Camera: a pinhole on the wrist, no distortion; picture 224 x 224 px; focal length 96.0 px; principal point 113.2 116.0 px. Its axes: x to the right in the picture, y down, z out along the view. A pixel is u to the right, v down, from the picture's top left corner.
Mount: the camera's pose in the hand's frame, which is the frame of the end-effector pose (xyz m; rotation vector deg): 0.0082 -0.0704 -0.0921 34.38 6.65 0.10
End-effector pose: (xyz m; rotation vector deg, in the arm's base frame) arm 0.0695 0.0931 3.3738 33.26 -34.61 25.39
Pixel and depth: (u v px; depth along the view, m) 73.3 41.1 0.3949
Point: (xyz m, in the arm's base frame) 0.2494 -0.3965 3.1409
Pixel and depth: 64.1 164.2 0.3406
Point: -0.0721 -0.2170 3.4523
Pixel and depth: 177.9 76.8 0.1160
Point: 0.2475 0.0047 3.3496
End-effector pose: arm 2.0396 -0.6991 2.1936 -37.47 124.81 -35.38
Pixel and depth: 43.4 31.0 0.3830
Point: 2.3691 -0.9971 2.6345
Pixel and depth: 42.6 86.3 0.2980
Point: 2.3208 -0.8559 2.4121
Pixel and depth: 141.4 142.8 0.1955
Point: 2.0943 -0.8746 2.1736
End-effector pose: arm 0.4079 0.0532 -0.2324 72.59 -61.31 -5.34
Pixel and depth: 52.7 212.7 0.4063
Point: -0.0523 -0.1840 -0.3642
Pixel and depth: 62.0 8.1 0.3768
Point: 0.6258 -0.0813 -0.8407
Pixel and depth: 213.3 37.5 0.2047
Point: 0.7176 -0.1716 -0.3404
